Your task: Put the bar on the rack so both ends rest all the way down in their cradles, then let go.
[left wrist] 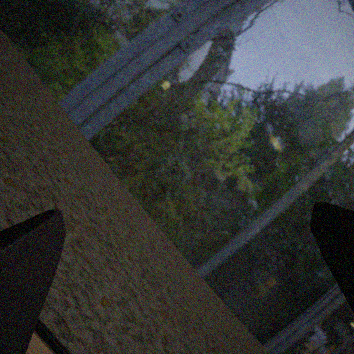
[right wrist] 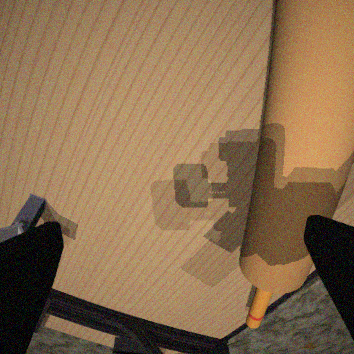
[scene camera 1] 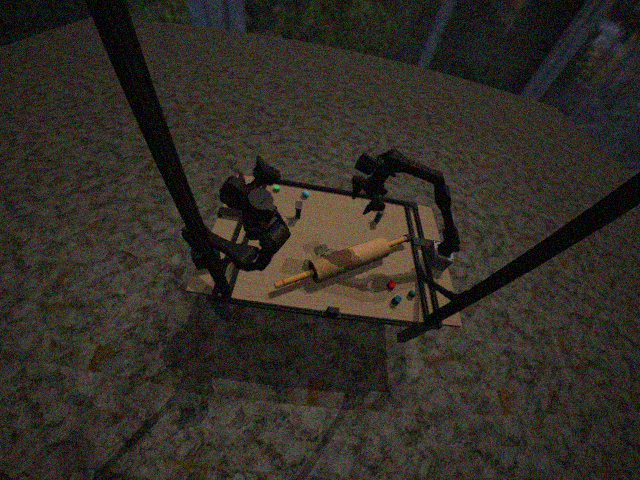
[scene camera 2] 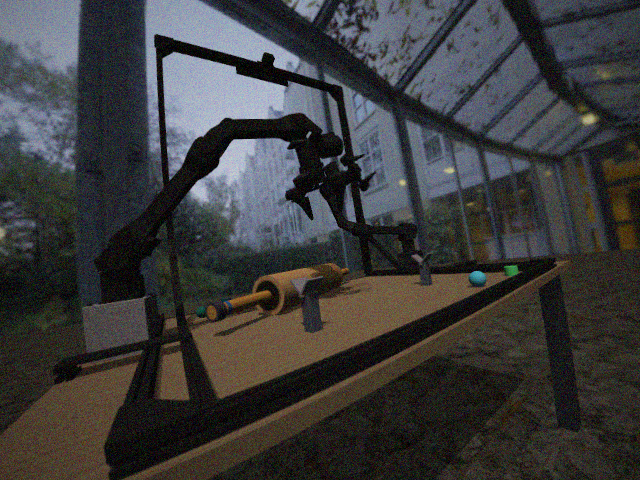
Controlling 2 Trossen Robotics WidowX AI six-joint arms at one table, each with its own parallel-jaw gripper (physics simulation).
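Frame: origin at the left arm's base, x up, y left, z back, level; metres.
Seen in the pictures: left gripper, fingertip midpoint: (left wrist: 191, 219) (scene camera 1: 249, 165) (scene camera 2: 370, 163); right gripper, fingertip midpoint: (right wrist: 185, 232) (scene camera 1: 358, 206) (scene camera 2: 326, 216); left arm's base, link origin: (scene camera 2: 409, 251); right arm's base, link origin: (scene camera 1: 443, 251) (scene camera 2: 123, 299).
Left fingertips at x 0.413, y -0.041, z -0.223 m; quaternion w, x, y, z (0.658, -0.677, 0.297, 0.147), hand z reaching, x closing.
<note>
Offsets run from my left fingertips to a thing's top centre. Level surfaces: height alone.
The bar, a wooden rolling pin (scene camera 1: 356, 258) (scene camera 2: 297, 273) (right wrist: 310, 100), lies slantwise on the table {dx -0.507 m} (scene camera 1: 330, 211), off the rack. The rack is two separate grey posts with V-shaped cradles: one post {dz -0.236, dx -0.437, dy +0.197 m} (scene camera 1: 298, 210) (scene camera 2: 424, 272), and another post {dz -0.663, dx -0.437, dy +0.083 m} (scene camera 1: 378, 217) (scene camera 2: 312, 311) whose top part also shows at the left of the right wrist view. Both cradles are empty. My right gripper (scene camera 1: 360, 202) (right wrist: 185, 232) is open and empty above the table, near the second post. My left gripper (left wrist: 191, 219) is open and empty, raised and facing away from the bar, towards the floor and background.
A red block {dz -0.547, dx -0.482, dy -0.299 m} (scene camera 1: 391, 284), a blue block {dz -0.530, dx -0.467, dy -0.374 m} (scene camera 1: 396, 299) and a teal ball {dz -0.622, dx -0.473, dy -0.368 m} (scene camera 1: 412, 293) lie near the bar. A light blue ball {dz -0.319, dx -0.468, dy +0.337 m} (scene camera 1: 305, 194) (scene camera 2: 477, 279) and a green cylinder {dz -0.171, dx -0.482, dy +0.418 m} (scene camera 1: 276, 188) (scene camera 2: 510, 270) lie near the far edge in scene camera 1. A dark frame (scene camera 2: 206, 50) rises over the table.
</note>
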